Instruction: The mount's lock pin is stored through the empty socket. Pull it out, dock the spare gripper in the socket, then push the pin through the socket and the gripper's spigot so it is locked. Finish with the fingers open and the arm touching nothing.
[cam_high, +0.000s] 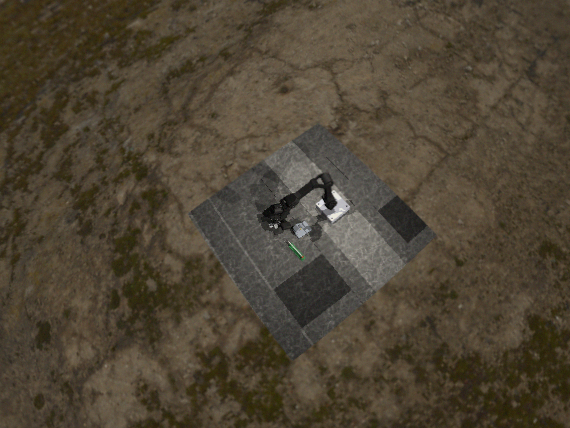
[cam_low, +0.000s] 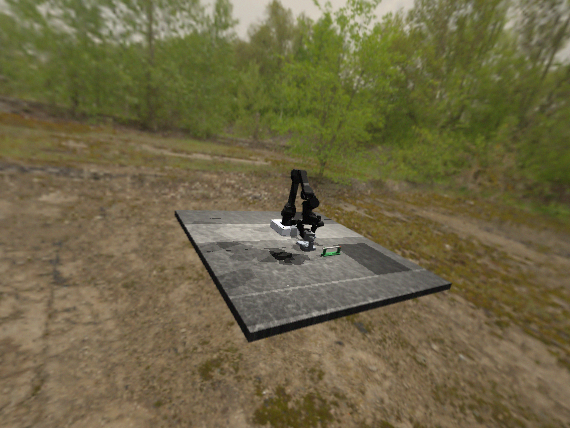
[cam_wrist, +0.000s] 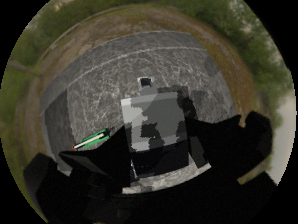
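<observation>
Right now the grey mount is 9 cm behind my gripper tip, 12 cm to the left of it and 6 cm below it. Also, from my gripper tip: green mount: 3 cm ahead, 21 cm to the left, 9 cm below; spare gripper: 2 cm above.
</observation>
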